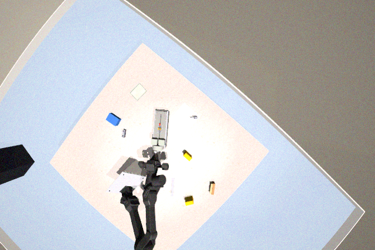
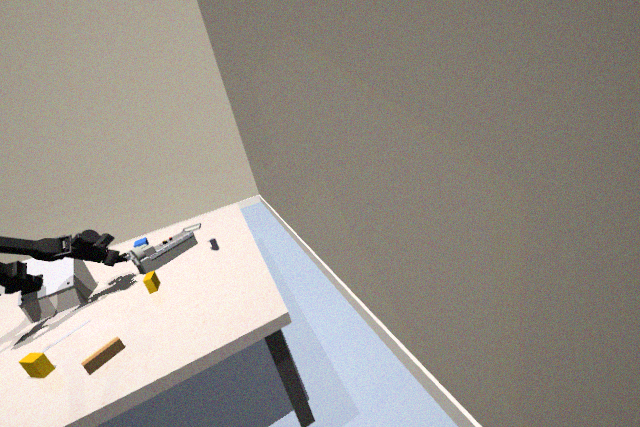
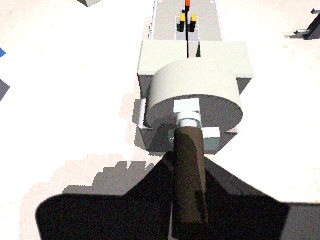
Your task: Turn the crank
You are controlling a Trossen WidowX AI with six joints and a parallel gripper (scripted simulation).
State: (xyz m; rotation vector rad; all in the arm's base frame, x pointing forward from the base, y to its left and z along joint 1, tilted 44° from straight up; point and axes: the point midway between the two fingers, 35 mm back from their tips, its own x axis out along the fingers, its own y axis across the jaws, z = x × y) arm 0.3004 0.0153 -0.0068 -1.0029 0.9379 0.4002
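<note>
My gripper tip is now 10 mm below the crank. Also, from my gripper tip: blue block 400 mm to the left, 90 mm behind, 70 mm below; dark brown crank handle 20 mm above, 10 mm to the right, 10 mm behind; red pointer 150 mm ahead, 120 mm to the left, 10 mm below.
</note>
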